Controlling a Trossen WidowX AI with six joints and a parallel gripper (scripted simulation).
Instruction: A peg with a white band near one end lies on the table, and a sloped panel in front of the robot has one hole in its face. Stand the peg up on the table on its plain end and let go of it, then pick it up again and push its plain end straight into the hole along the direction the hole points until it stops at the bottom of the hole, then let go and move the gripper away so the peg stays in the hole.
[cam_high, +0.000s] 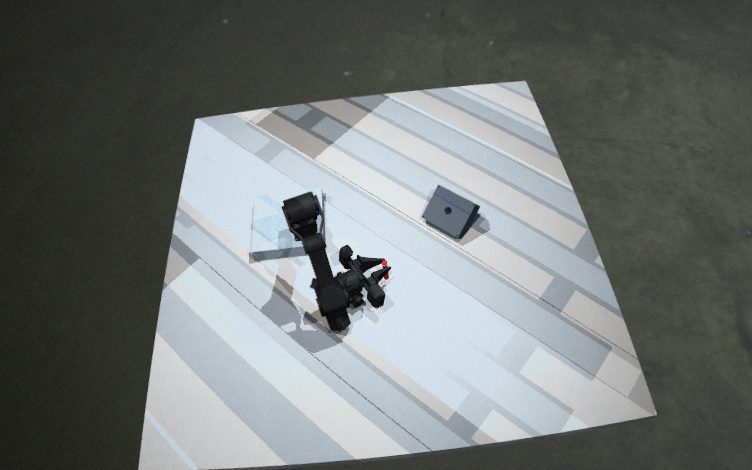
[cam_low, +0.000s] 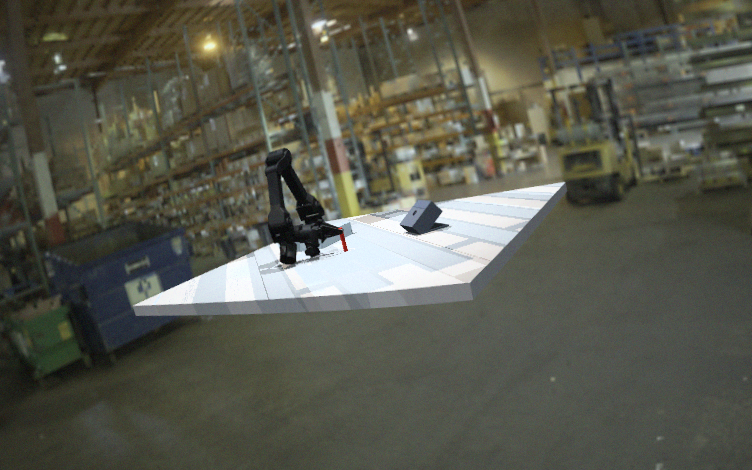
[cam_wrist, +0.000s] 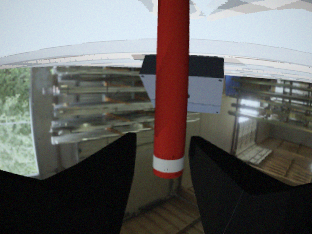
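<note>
The red peg lies 1 cm behind my gripper tip and 1 cm below it. Also, from my gripper tip: dark sloped panel 21 cm ahead, 16 cm to the left, 2 cm below.
</note>
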